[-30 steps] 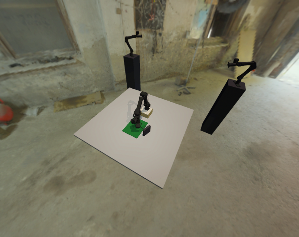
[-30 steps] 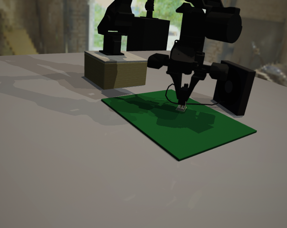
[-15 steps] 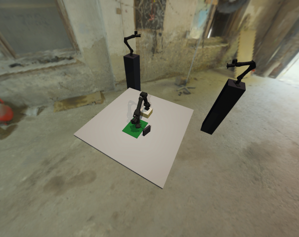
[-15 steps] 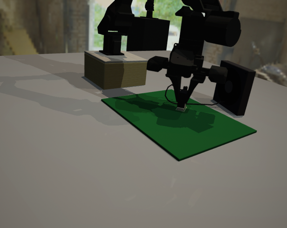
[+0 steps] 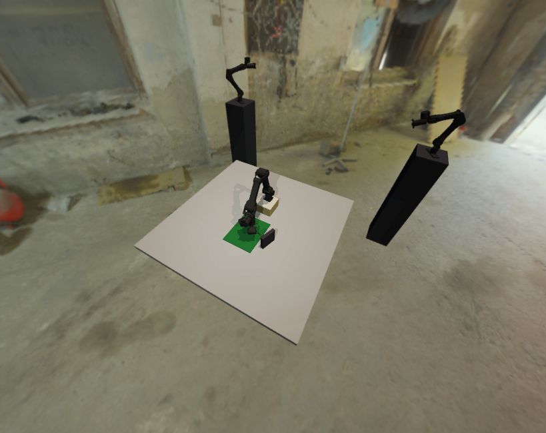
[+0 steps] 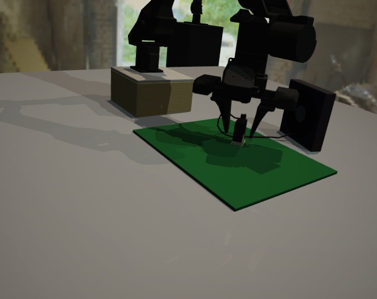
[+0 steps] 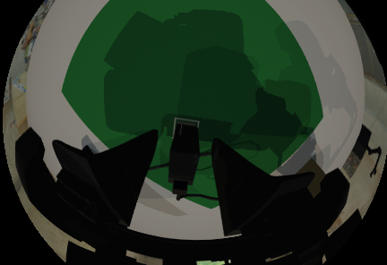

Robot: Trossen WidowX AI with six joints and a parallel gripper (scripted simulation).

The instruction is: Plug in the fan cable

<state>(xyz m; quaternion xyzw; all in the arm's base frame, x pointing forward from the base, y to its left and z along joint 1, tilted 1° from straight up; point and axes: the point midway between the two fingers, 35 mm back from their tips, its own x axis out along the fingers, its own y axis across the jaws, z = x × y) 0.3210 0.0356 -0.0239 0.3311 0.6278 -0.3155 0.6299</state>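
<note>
The black fan plug is 1 cm to the left of my gripper tip, 1 cm behind it and 1 cm above it. The rest, counted from my gripper tip: four-pin header (2 cm below, 1 cm to the left); then green board (4 cm below, 3 cm to the right, 1 cm ahead); then black fan (14 cm to the left, 4 cm above, 3 cm ahead).
</note>
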